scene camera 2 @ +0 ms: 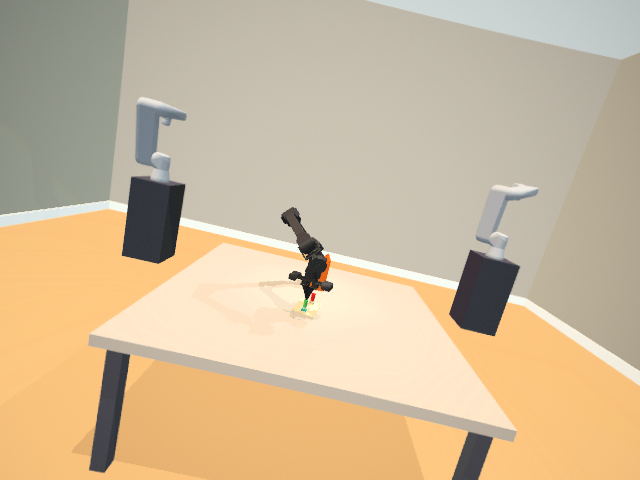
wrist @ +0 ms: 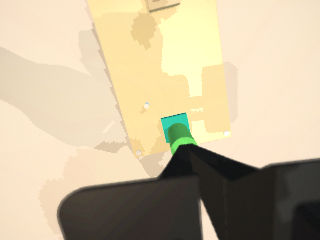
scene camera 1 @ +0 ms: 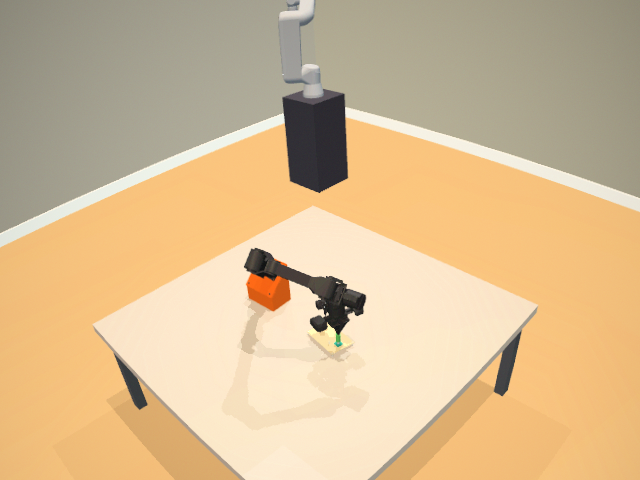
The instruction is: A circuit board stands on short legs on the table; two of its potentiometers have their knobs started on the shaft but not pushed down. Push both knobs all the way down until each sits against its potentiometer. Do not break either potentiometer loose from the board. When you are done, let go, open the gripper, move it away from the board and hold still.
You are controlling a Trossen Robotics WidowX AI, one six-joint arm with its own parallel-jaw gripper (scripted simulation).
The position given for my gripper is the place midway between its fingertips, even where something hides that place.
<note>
In view: my gripper (scene camera 1: 338, 334).
My gripper is seen too in the wrist view (wrist: 185, 150).
</note>
